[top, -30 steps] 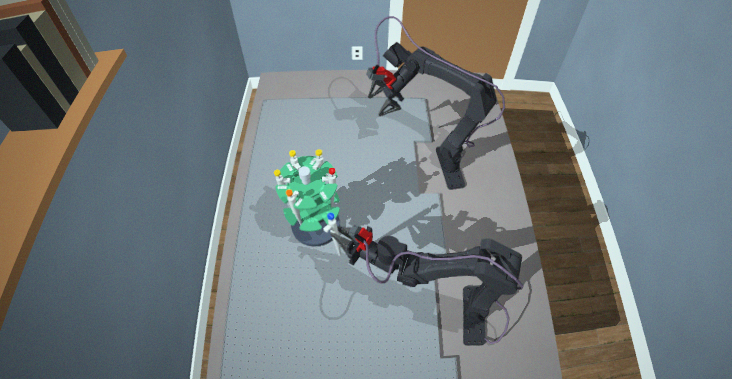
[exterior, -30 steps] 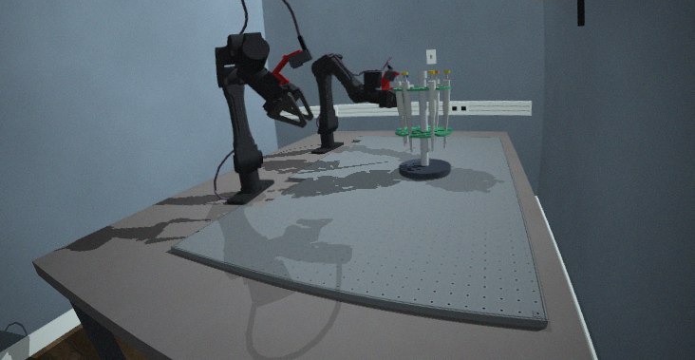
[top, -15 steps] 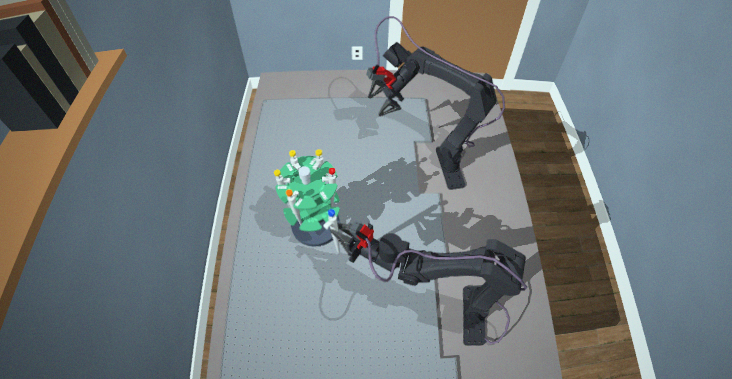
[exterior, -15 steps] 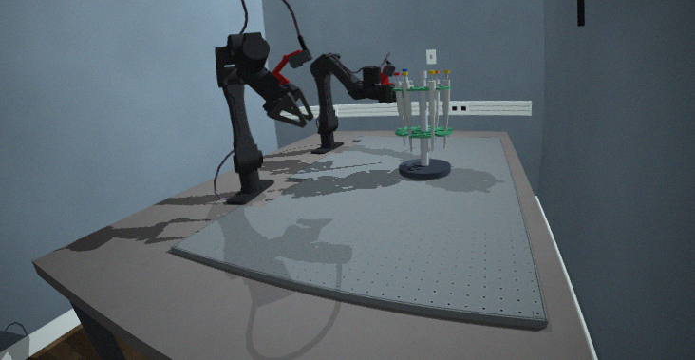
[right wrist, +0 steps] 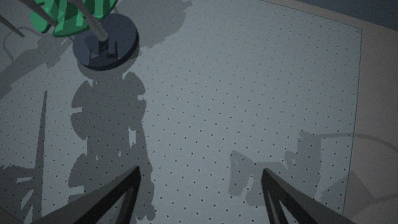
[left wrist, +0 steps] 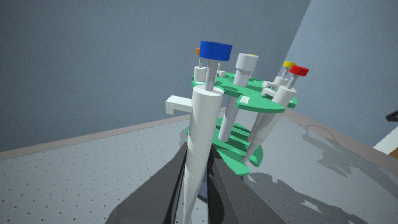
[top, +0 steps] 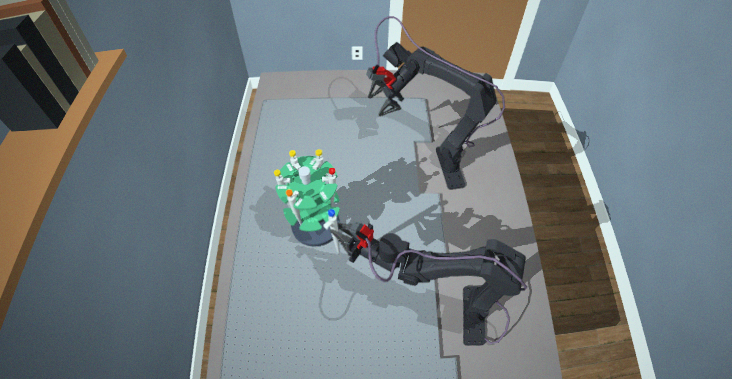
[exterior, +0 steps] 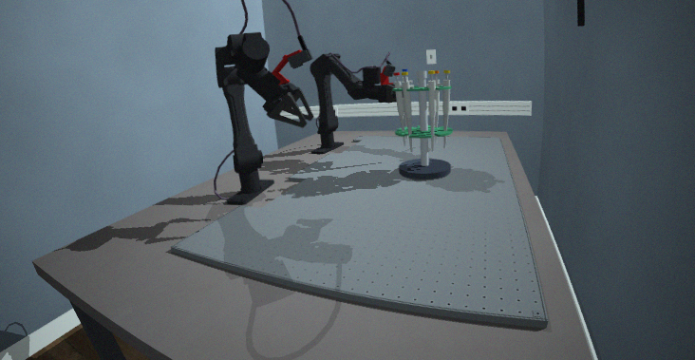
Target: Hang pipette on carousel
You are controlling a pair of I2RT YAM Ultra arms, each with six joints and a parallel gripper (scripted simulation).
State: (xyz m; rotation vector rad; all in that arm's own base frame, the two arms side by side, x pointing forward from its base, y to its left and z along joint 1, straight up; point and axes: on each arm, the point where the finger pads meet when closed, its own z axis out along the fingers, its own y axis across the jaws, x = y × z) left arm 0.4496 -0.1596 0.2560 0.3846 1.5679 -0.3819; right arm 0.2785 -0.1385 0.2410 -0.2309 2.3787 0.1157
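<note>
Right now my left hand is 1 cm short of the white hand pipette, 1 cm to the right of it and 3 cm above it.
</note>
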